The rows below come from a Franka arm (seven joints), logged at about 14 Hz.
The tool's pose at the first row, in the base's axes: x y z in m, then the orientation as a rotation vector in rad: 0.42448 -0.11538 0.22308 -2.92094 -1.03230 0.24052
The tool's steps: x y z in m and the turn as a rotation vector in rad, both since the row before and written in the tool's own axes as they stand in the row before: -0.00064 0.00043 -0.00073 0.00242 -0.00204 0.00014; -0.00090 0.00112 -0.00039 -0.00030 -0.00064 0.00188; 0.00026 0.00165 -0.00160 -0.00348 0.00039 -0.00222; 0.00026 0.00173 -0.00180 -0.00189 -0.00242 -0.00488; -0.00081 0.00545 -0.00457 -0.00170 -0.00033 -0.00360; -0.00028 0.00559 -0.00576 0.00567 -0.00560 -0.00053; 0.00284 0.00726 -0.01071 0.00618 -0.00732 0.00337; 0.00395 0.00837 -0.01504 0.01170 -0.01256 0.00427
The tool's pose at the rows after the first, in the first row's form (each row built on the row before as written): 0.42437 -0.11610 0.22385 -2.91925 -1.03135 0.24463; 0.42444 -0.11753 0.22426 -2.92074 -1.02887 0.24551; 0.42592 -0.11862 0.22566 -2.92245 -1.03349 0.24332; 0.42748 -0.11976 0.22726 -2.92168 -1.04163 0.24593; 0.43100 -0.12438 0.23144 -2.92110 -1.04757 0.24555; 0.43521 -0.12873 0.23672 -2.91680 -1.04662 0.25641; 0.44370 -0.13227 0.24625 -2.91464 -1.04009 0.27014; 0.45457 -0.13589 0.25969 -2.90890 -1.03053 0.29405
